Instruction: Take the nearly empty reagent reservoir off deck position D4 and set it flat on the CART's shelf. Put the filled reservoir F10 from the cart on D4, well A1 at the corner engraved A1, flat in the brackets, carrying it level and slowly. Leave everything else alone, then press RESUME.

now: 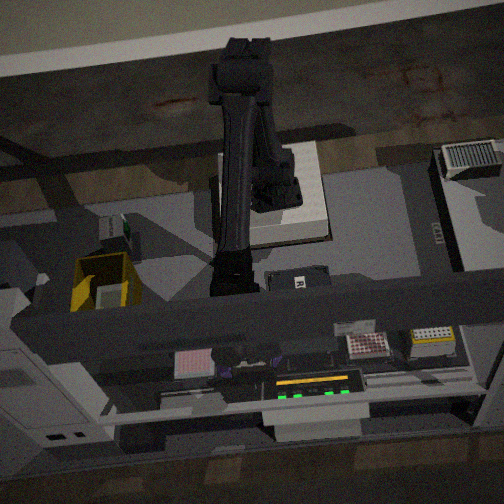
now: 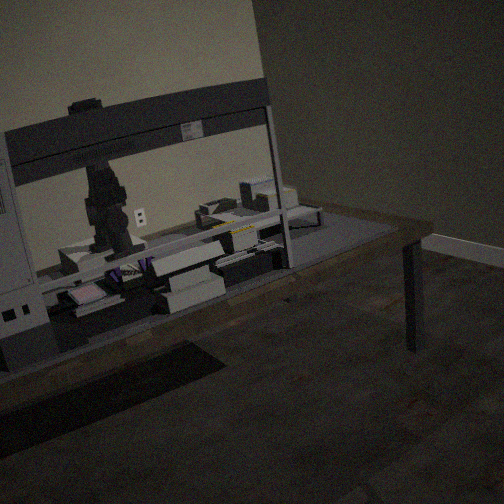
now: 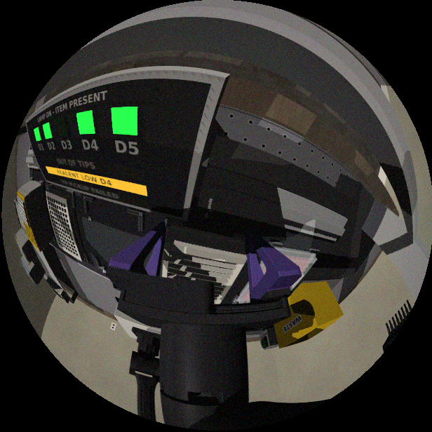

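The slatted pale reservoir (image 1: 250,365) (image 3: 205,265) (image 2: 131,271) on D4 lies under and between the fingers. My gripper (image 1: 251,363) (image 2: 131,269) (image 3: 205,227) is open, its purple fingers on either side of the reservoir and very near it; contact cannot be told. A ribbed reservoir in a pale frame (image 1: 469,155) stands on the cart (image 1: 482,232) (image 2: 303,212) at its back end; its F10 label cannot be read. The status panel (image 1: 320,387) (image 3: 165,150) shows "REAGENT LOW D4" lit, with D1, D2, D4 and D5 lamps green. The RESUME button cannot be made out. The A1 engraving cannot be seen.
A pink plate (image 1: 194,363) (image 2: 86,293) stands left of the gripper. A tip rack (image 1: 368,345) (image 3: 62,227) and a yellow-topped rack (image 1: 432,342) stand right. The yellow waste bin (image 1: 133,287) (image 3: 325,305) is at left. A dark overhead beam (image 1: 165,325) (image 2: 145,125) crosses the deck.
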